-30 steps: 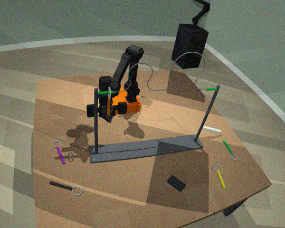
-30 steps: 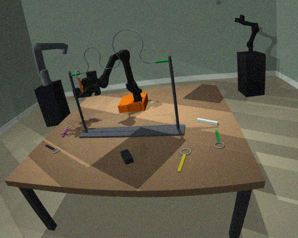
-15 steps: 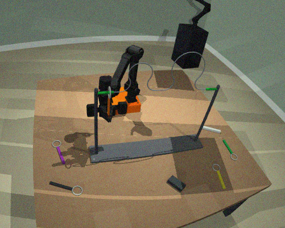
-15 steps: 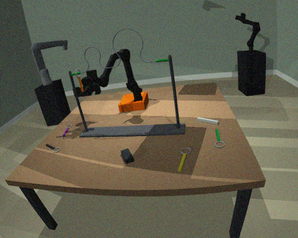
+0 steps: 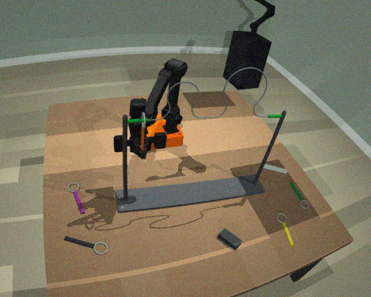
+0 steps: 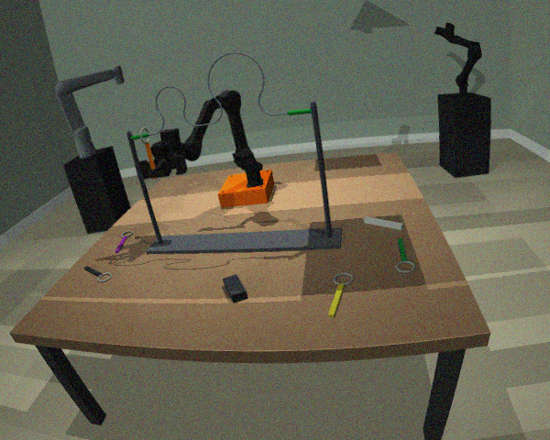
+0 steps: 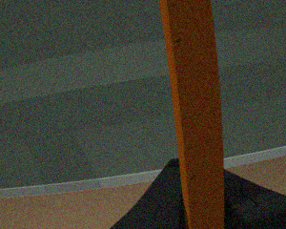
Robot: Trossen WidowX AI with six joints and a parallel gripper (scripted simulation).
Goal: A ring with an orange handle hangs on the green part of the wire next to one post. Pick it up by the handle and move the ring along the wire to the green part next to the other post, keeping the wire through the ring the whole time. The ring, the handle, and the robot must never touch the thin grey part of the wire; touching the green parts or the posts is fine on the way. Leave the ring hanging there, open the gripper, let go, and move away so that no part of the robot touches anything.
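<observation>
Right now the ring with orange handle is 8 cm above my gripper tip, 4 cm behind it and 1 cm to the left of it. Round my gripper tip: yellow-handled ring 52 cm to the left, 32 cm ahead, 27 cm below; black-handled ring 27 cm below, 25 cm to the right, 11 cm ahead; dark block 27 cm ahead, 26 cm to the left, 26 cm below.
</observation>
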